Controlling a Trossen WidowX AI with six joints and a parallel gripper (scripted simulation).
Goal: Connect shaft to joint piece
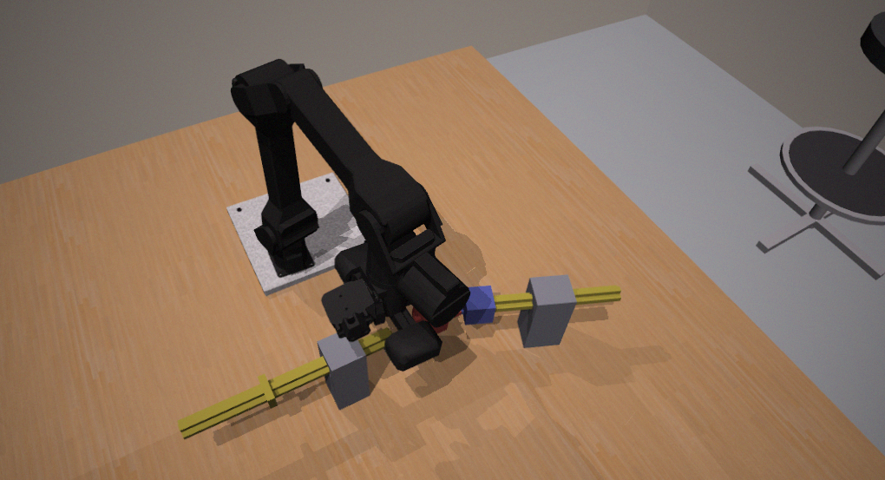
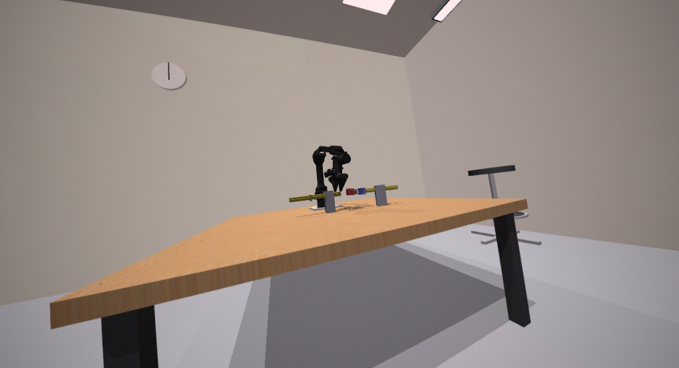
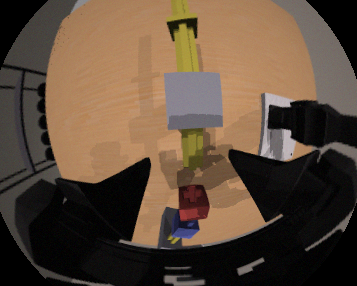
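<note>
Now: gripper tip 9 cm to the right of the red joint piece, 1 cm past it and 1 cm above it.
</note>
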